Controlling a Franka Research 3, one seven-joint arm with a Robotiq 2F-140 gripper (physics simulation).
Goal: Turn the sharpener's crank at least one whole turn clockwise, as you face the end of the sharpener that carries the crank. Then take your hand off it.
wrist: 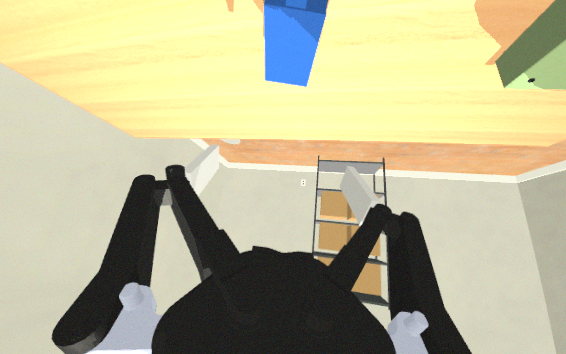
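The blue sharpener (291,52) shows at the top middle of the wrist view, cut off by the top edge of the frame. It sits on the pale wooden table (165,107). Its crank does not show in this view. My gripper (282,166) is wide open with nothing between its pads. In the view the pads lie lower than the sharpener, apart from it, with the wall behind them.
A green block-shaped object (537,62) stands on the table at the upper right. The table's edge crosses the view below the sharpener. Beyond it are a brick-coloured floor (450,159), a grey wall (260,210) and a shelf rack (345,167) with brown boxes.
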